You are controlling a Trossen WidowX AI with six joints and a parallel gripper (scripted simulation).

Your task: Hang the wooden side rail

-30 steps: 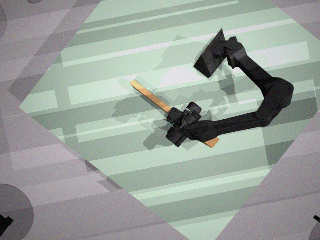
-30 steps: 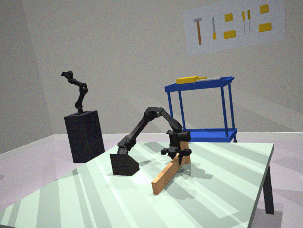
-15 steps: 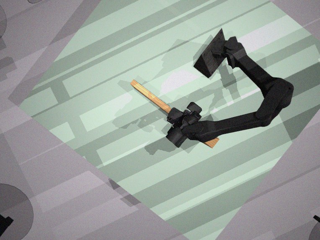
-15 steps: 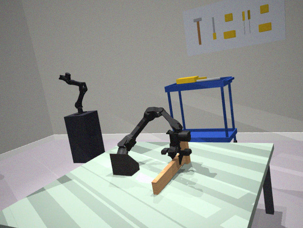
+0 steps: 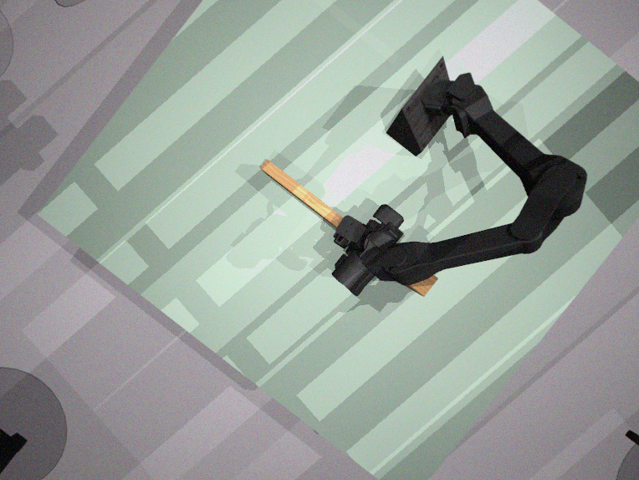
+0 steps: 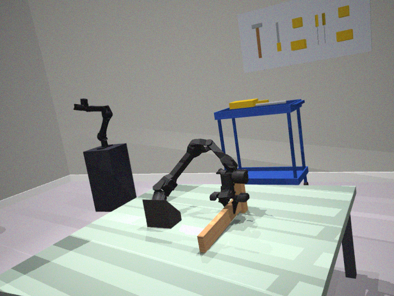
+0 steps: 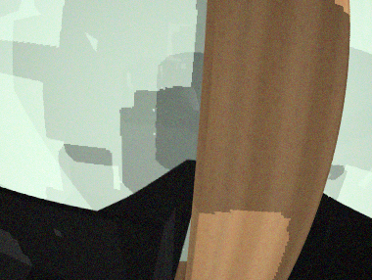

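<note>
Now: gripper tip 10 mm short of the headboard post, 130 mm to the right of it and 40 mm below it.
</note>
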